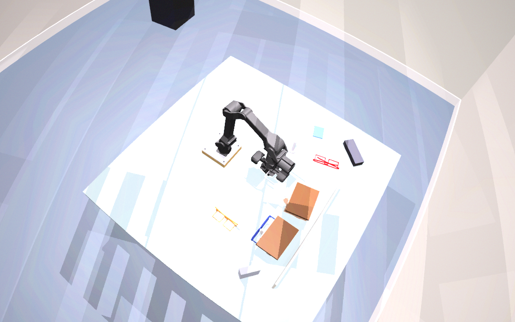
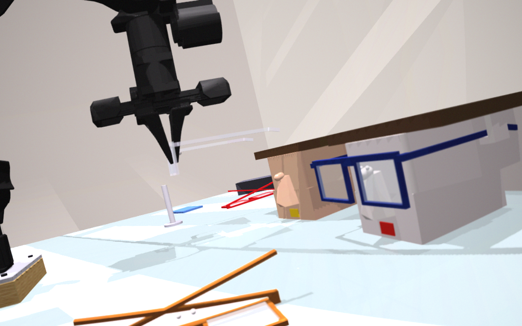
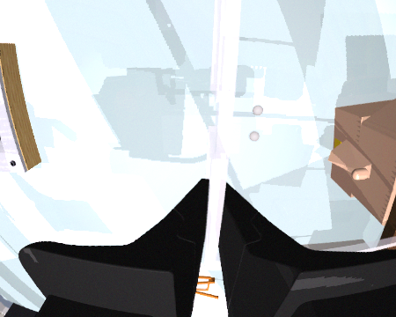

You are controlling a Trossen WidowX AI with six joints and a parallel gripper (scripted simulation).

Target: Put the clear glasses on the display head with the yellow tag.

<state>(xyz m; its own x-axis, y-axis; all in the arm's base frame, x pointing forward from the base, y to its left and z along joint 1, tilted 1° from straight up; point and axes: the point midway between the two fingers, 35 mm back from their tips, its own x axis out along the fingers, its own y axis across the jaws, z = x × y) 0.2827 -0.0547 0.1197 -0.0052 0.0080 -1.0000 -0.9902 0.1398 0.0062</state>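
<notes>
My gripper tip is 18 cm short of the tan display head, 3 cm to the left of it and 6 cm above it. Round my gripper tip: block (15 cm ahead, 44 cm to the right, 6 cm below); then white post (3 cm ahead, 27 cm to the left, 9 cm below); then white head (16 cm ahead, 25 cm to the right, 6 cm below).
</notes>
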